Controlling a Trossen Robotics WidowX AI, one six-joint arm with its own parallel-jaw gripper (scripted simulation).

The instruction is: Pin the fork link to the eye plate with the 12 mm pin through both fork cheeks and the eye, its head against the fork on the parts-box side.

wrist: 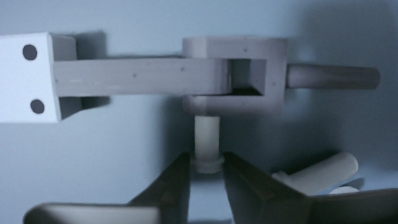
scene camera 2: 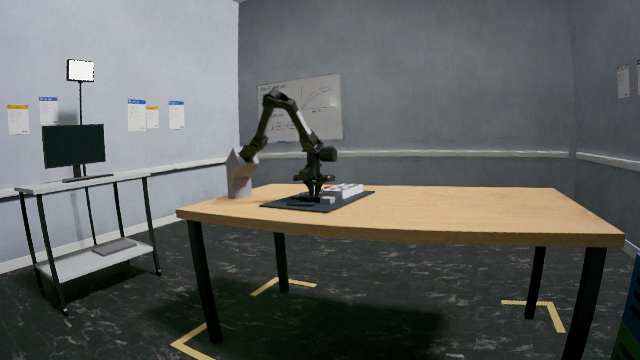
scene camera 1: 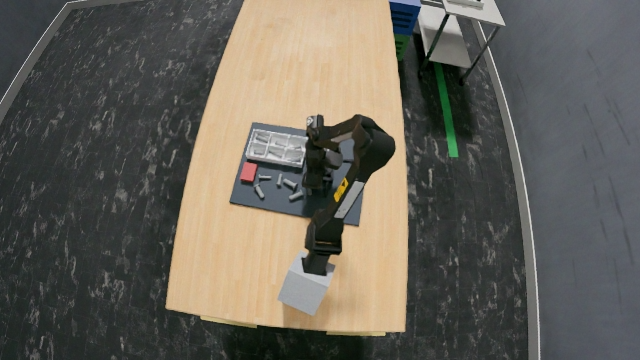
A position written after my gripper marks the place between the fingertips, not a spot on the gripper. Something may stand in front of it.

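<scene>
There is a parts box (scene camera 1: 257,145) that I can see, although in the wrist view the box is out of frame. As for my gripper (scene camera 1: 316,171), it is visible to me there, and I find the same gripper (wrist: 206,159) again from the wrist.
</scene>
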